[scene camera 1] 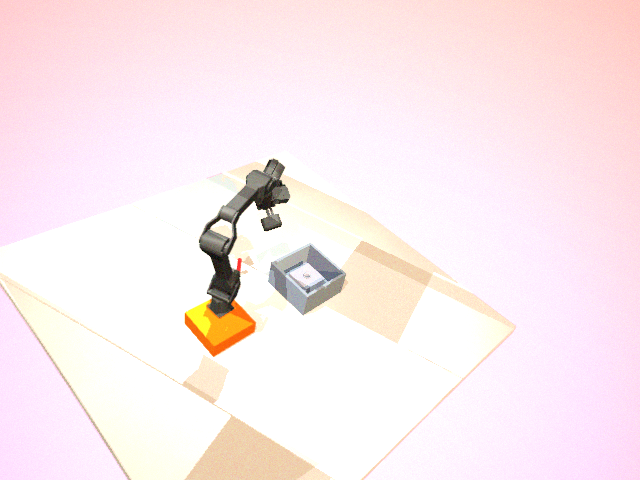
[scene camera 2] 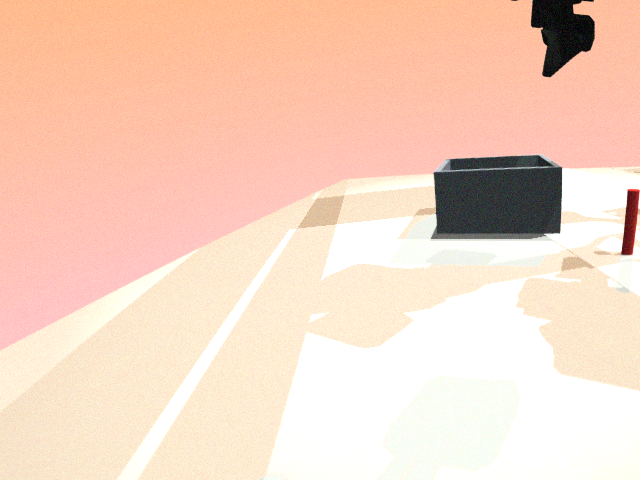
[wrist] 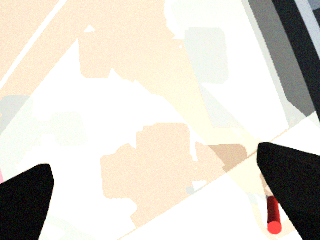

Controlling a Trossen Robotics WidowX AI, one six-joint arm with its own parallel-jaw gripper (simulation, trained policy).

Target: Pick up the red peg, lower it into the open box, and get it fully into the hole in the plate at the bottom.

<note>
I see my gripper (scene camera 2: 541,54) and a grey box (scene camera 1: 334,276).
My gripper is seen too in scene camera 1 (scene camera 1: 264,210) and in the wrist view (wrist: 157,163).
</note>
